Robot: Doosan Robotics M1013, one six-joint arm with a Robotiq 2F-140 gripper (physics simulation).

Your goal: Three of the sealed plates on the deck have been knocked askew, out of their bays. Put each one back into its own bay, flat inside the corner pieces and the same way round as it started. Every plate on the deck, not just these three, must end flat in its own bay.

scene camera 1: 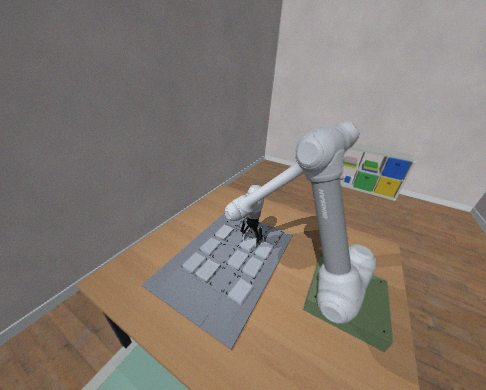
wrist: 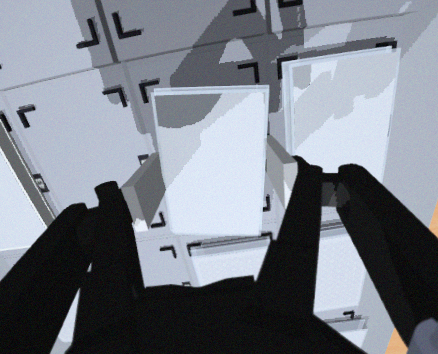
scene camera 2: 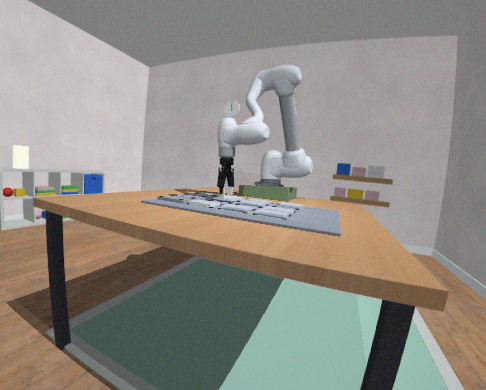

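My gripper is shut on a pale sealed plate, one pad on each long side. The held plate looks level and low over a bay. In the wrist view it is turned a few degrees from that bay's black corner pieces, which show around it; the gap beneath is hard to judge. A neighbouring plate lies to its right in the wrist view. Another plate shows partly below it. The grey deck carries the plates.
Other plates lie on the deck. The robot's green base stands beside the deck on the wooden table.
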